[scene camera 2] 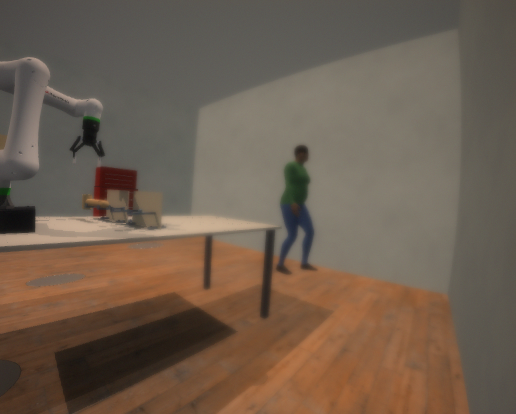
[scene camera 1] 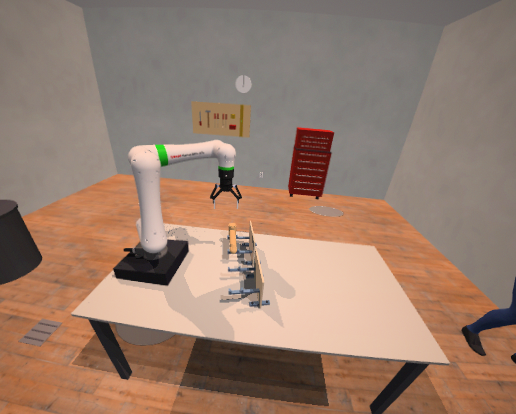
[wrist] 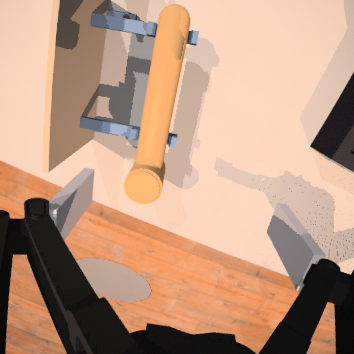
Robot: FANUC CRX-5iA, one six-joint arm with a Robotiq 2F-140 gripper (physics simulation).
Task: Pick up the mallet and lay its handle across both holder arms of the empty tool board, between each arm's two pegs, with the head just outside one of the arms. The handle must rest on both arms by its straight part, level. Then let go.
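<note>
The tan mallet [scene camera 1: 233, 241] [scene camera 2: 97, 203] [wrist: 162, 95] lies across the two blue-grey arms of the farther tool board [scene camera 1: 251, 234] [scene camera 2: 114, 199] [wrist: 75, 90]. Its head [wrist: 143, 185] is just outside one arm, at the end away from the empty board. The empty tool board [scene camera 1: 259, 277] [scene camera 2: 150, 204] stands nearer scene camera 1; its two arms [scene camera 1: 241, 270] [scene camera 1: 242, 291] carry no tool. My gripper [scene camera 1: 226, 205] [scene camera 2: 87, 161] [wrist: 184, 201] is wide open, points down and hangs above the mallet, apart from it. The empty board does not show in the wrist view.
Both boards stand upright on the pale table [scene camera 1: 340, 300] [scene camera 2: 200, 223] [wrist: 240, 100]. The arm's black base [scene camera 1: 152, 262] [scene camera 2: 17, 220] [wrist: 340, 135] is on the mallet side of the boards. A red cabinet [scene camera 1: 311, 162] [scene camera 2: 116, 177] stands beyond the table. A person [scene camera 2: 296, 200] stands past the table.
</note>
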